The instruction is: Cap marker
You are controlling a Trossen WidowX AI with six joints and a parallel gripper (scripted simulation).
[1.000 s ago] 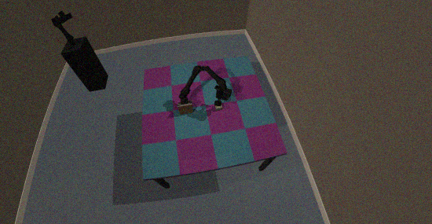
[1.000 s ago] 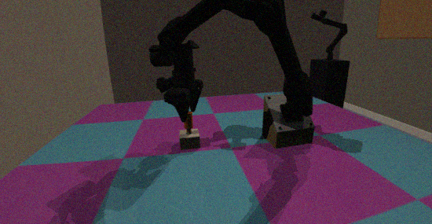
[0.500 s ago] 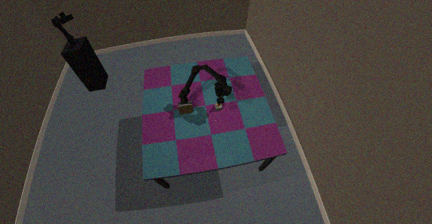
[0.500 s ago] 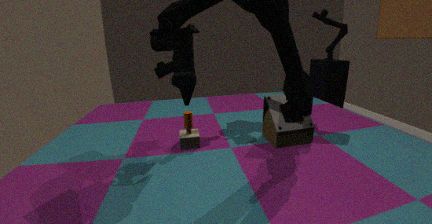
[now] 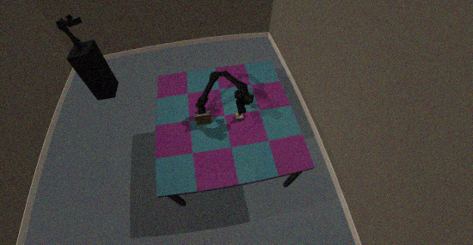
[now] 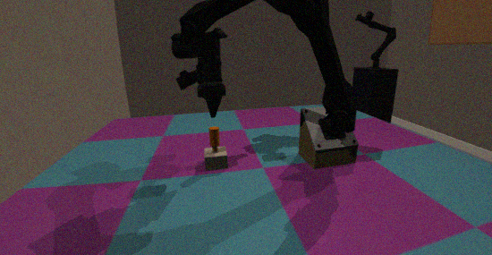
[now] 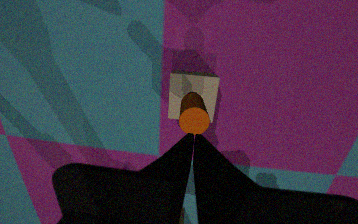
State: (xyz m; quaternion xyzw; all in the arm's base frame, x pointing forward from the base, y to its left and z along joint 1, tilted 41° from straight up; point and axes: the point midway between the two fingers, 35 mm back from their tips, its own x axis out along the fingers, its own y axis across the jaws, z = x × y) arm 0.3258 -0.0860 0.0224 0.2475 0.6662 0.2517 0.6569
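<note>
Right now the orange cap is 60 mm below my gripper tip. From my gripper tip the other things lie so: holder block 120 mm below.
</note>
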